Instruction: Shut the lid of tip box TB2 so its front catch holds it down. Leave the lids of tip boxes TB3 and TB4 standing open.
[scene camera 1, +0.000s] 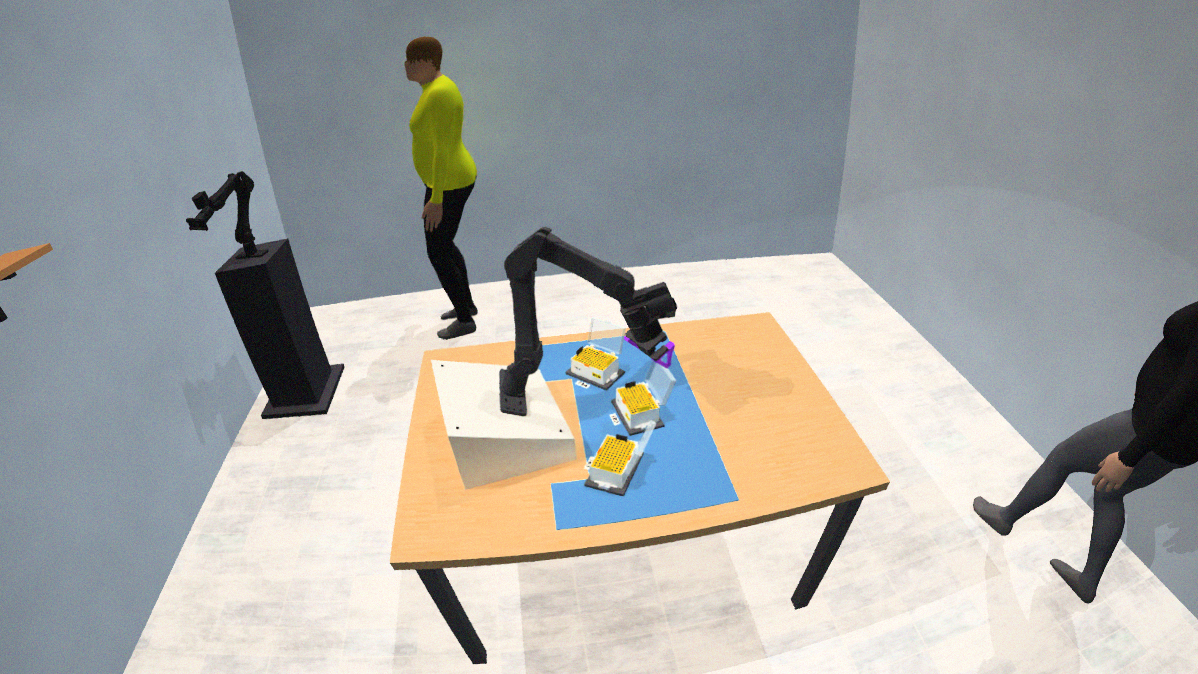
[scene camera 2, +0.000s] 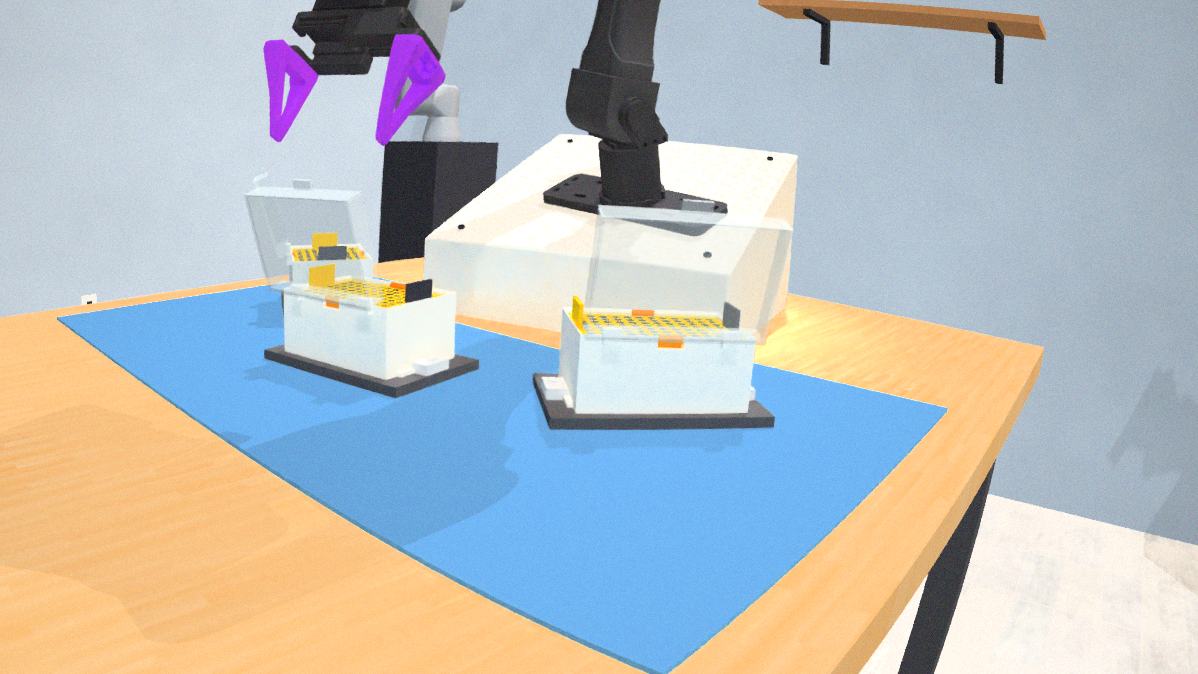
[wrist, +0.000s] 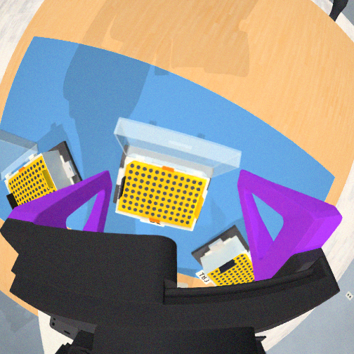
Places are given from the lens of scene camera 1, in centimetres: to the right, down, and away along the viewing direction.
my gripper (scene camera 1: 657, 358): 16, 6, 143
yellow rack (scene camera 1: 637, 399): 11, 17, 149
clear lid (scene camera 1: 603, 334): 1, -1, 169
clear lid (scene camera 1: 660, 381): 17, 12, 149
